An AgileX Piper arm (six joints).
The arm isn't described. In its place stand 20 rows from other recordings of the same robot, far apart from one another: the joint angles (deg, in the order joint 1, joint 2, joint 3, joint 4, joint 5, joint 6), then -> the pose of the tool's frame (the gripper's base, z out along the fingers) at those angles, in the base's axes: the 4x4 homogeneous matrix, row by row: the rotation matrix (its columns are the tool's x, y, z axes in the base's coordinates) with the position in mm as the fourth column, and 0 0 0 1 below.
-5.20, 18.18, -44.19, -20.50, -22.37, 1.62 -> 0.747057 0.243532 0.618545 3.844; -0.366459 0.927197 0.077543 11.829; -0.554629 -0.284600 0.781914 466.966; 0 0 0 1
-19.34, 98.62, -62.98, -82.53, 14.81, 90.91 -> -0.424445 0.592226 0.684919 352.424; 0.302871 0.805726 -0.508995 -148.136; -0.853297 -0.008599 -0.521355 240.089; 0 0 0 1
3.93, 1.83, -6.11, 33.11, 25.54, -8.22 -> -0.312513 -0.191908 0.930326 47.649; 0.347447 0.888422 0.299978 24.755; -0.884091 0.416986 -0.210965 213.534; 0 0 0 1
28.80, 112.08, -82.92, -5.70, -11.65, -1.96 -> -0.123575 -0.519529 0.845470 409.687; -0.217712 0.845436 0.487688 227.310; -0.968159 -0.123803 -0.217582 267.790; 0 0 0 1
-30.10, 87.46, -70.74, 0.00, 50.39, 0.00 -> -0.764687 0.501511 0.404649 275.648; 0.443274 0.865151 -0.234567 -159.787; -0.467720 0.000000 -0.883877 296.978; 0 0 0 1
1.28, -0.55, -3.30, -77.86, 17.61, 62.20 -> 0.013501 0.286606 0.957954 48.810; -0.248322 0.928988 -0.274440 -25.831; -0.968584 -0.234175 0.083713 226.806; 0 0 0 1
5.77, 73.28, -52.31, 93.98, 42.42, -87.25 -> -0.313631 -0.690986 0.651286 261.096; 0.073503 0.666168 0.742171 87.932; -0.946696 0.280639 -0.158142 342.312; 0 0 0 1
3.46, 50.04, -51.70, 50.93, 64.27, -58.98 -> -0.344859 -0.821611 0.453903 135.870; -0.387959 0.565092 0.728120 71.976; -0.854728 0.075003 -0.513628 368.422; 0 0 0 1
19.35, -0.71, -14.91, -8.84, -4.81, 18.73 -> 0.339235 -0.406824 0.848183 24.435; 0.301714 0.901069 0.311518 9.824; -0.891004 0.150231 0.428419 305.968; 0 0 0 1
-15.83, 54.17, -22.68, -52.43, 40.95, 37.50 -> -0.839899 0.425348 0.337117 127.097; 0.130297 0.760995 -0.635539 -85.172; -0.526870 -0.489863 -0.694581 219.174; 0 0 0 1
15.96, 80.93, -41.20, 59.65, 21.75, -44.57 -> -0.782982 -0.302768 0.543388 253.478; 0.001153 0.872844 0.487998 102.758; -0.622043 0.382720 -0.683072 220.998; 0 0 0 1
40.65, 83.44, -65.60, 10.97, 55.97, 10.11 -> -0.869666 -0.461952 0.174016 209.657; -0.381388 0.852582 0.357276 198.931; -0.313408 0.244343 -0.917645 290.154; 0 0 0 1
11.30, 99.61, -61.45, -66.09, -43.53, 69.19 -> -0.341639 -0.704979 0.621520 357.755; 0.077958 0.637774 0.766268 129.915; -0.936592 0.310239 -0.162930 261.401; 0 0 0 1
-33.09, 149.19, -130.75, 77.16, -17.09, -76.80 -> -0.141596 0.759284 0.635167 486.188; 0.088036 0.648748 -0.755894 -347.942; -0.986002 -0.051114 -0.158705 183.121; 0 0 0 1
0.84, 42.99, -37.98, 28.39, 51.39, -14.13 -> -0.758911 -0.204231 0.618339 126.779; 0.061843 0.922651 0.380644 35.672; -0.648251 0.327115 -0.687581 303.163; 0 0 0 1
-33.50, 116.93, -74.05, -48.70, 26.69, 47.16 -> -0.673184 0.695939 0.249983 334.401; 0.478613 0.667752 -0.570120 -258.159; -0.563695 -0.264151 -0.782606 149.448; 0 0 0 1
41.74, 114.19, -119.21, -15.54, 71.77, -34.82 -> -0.148644 -0.842341 0.518041 341.170; -0.962097 0.244304 0.121181 273.366; -0.228635 -0.480393 -0.846728 352.991; 0 0 0 1
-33.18, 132.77, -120.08, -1.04, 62.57, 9.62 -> -0.690113 0.669894 0.273834 419.586; 0.641039 0.741448 -0.198304 -276.112; -0.335876 0.038686 -0.941111 206.660; 0 0 0 1
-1.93, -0.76, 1.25, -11.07, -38.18, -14.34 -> 0.638531 0.212911 0.739559 32.678; -0.411035 0.906778 0.093833 9.705; -0.650637 -0.363899 0.666519 260.138; 0 0 0 1
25.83, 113.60, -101.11, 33.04, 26.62, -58.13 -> -0.113874 -0.753704 0.647273 418.868; -0.560135 0.586796 0.584739 227.458; -0.820538 -0.295974 -0.488997 310.918; 0 0 0 1
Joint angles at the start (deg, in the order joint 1, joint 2, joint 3, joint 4, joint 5, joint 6):
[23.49 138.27 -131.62 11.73 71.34 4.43]
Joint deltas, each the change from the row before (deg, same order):
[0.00 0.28 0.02 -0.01 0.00 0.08]
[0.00 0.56 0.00 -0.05 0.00 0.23]
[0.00 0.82 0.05 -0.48 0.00 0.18]
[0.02 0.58 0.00 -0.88 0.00 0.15]
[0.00 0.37 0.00 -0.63 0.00 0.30]
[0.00 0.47 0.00 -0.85 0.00 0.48]
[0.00 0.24 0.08 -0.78 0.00 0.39]
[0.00 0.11 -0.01 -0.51 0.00 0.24]
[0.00 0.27 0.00 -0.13 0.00 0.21]
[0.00 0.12 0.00 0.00 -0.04 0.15]
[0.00 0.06 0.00 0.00 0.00 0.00]
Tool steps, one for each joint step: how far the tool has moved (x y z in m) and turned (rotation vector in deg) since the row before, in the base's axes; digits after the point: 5 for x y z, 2 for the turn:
[0.00037 0.00015 -0.00261 -0.11 0.29 -0.07]
[0.00078 0.00026 -0.00505 -0.23 0.56 -0.21]
[0.00123 -0.00024 -0.00777 -0.76 0.66 -0.15]
[0.00108 -0.00075 -0.00548 -1.01 0.22 -0.07]
[0.00075 -0.00069 -0.00351 -0.67 0.16 -0.24]
[0.00096 -0.00096 -0.00445 -0.89 0.21 -0.39]
[0.00056 -0.00102 -0.00272 -0.78 0.07 -0.31]
[0.00041 -0.00065 -0.00105 -0.47 -0.06 -0.19]
[0.00031 -0.00008 -0.00247 -0.19 0.24 -0.19]
[0.00016 0.00007 -0.00107 -0.01 0.10 -0.15]
[0.00005 0.00002 -0.00054 -0.02 0.06 0.00]

